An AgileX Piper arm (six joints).
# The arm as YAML. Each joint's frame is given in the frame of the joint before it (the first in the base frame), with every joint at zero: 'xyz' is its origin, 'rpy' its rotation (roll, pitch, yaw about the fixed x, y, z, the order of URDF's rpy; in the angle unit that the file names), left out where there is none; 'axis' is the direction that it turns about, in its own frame. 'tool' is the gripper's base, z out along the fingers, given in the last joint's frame.
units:
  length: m
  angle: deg
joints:
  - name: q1
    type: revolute
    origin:
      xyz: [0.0, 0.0, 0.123]
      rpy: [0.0, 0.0, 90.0]
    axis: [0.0, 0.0, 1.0]
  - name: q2
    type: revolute
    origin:
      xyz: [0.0, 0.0, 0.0]
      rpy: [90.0, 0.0, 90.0]
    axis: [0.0, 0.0, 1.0]
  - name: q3
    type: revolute
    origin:
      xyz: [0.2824, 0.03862, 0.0]
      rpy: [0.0, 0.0, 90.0]
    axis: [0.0, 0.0, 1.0]
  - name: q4
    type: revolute
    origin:
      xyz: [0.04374, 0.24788, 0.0]
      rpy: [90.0, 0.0, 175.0]
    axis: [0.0, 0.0, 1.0]
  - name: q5
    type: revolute
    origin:
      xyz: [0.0, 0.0, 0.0]
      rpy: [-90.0, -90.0, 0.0]
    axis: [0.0, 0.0, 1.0]
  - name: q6
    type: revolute
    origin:
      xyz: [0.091, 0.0, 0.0]
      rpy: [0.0, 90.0, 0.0]
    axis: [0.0, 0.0, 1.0]
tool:
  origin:
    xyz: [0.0, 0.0, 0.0]
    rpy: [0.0, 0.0, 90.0]
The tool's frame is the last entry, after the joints.
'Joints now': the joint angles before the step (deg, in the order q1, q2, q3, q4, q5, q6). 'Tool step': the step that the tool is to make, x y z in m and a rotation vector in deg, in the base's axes. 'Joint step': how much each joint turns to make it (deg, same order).
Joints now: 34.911, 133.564, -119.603, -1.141, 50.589, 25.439
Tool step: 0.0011, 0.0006, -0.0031, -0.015, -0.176, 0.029
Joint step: -0.001, 0.383, 0.010, -0.116, -0.529, 0.000
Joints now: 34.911, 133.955, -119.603, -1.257, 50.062, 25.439
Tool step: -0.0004, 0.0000, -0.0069, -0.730, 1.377, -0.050
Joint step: 0.001, 0.672, 0.022, 0.195, 0.853, 0.001
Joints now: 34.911, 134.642, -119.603, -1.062, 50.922, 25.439
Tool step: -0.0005, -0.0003, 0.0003, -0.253, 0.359, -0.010
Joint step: 0.006, -0.008, -0.131, -0.004, 0.578, 0.007
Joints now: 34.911, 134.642, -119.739, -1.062, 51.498, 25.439
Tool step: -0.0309, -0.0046, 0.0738, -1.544, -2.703, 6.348
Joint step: 1.650, -9.008, 0.008, -0.105, 7.620, -5.545
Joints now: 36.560, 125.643, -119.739, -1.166, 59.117, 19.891
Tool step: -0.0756, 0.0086, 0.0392, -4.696, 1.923, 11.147
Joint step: 6.793, -11.672, 10.051, 0.000, 6.017, -5.064
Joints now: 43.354, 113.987, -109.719, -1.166, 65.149, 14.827
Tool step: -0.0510, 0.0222, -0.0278, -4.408, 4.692, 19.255
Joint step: 5.809, -2.365, 9.191, 5.966, 0.045, -14.829
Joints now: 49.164, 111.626, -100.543, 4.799, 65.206, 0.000
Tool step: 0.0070, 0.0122, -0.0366, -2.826, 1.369, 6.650
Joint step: 0.116, 4.904, 0.163, 1.325, -1.417, -7.205
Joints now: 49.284, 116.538, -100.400, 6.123, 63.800, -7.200
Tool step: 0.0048, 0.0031, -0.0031, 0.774, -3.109, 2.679
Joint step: 0.000, 0.528, 0.049, -1.003, -2.955, -2.891
